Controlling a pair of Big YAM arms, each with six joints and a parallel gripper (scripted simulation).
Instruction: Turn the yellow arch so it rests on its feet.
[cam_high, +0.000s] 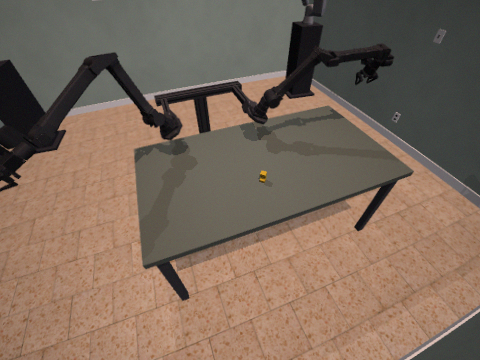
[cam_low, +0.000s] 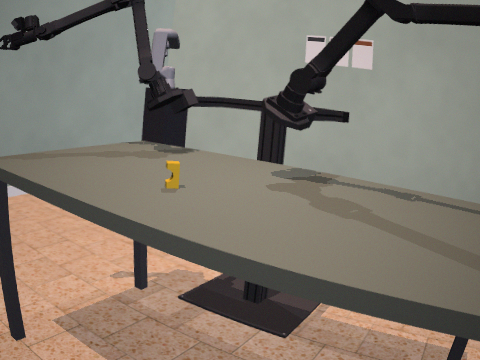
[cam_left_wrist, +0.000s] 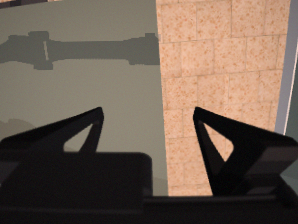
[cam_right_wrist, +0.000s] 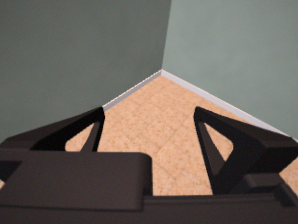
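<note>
My left hand is 41 cm short of the yellow arch, 86 cm to the left of it and 31 cm above it.
</note>
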